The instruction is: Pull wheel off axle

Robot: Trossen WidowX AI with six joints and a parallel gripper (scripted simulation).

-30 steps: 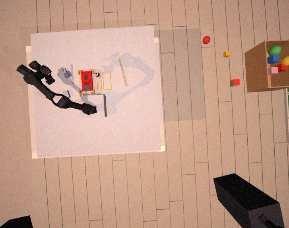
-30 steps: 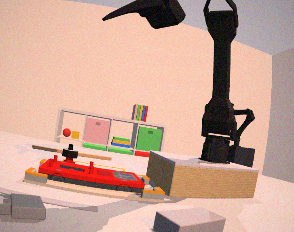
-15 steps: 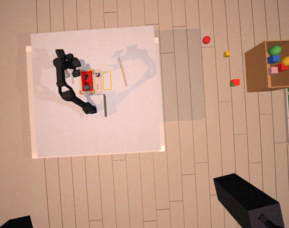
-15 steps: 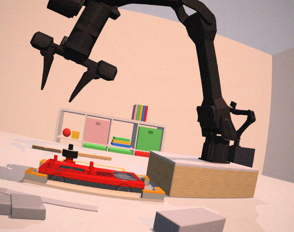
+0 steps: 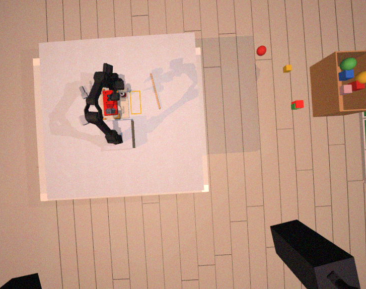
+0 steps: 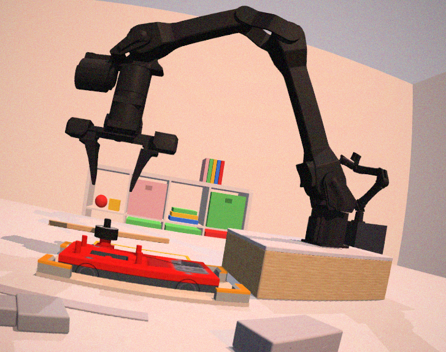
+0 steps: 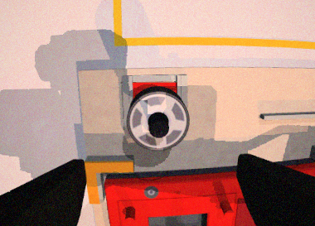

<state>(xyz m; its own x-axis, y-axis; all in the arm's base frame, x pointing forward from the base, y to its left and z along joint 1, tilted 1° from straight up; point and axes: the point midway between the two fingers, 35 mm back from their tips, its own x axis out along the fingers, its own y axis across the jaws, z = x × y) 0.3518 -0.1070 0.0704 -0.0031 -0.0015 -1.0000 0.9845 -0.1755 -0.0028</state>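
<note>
My gripper tip is 7 cm above the wheel. From my gripper tip the other things lie so: thin wooden strip 26 cm to the right, 11 cm below, 3 cm behind; then black axle 8 cm below.
</note>
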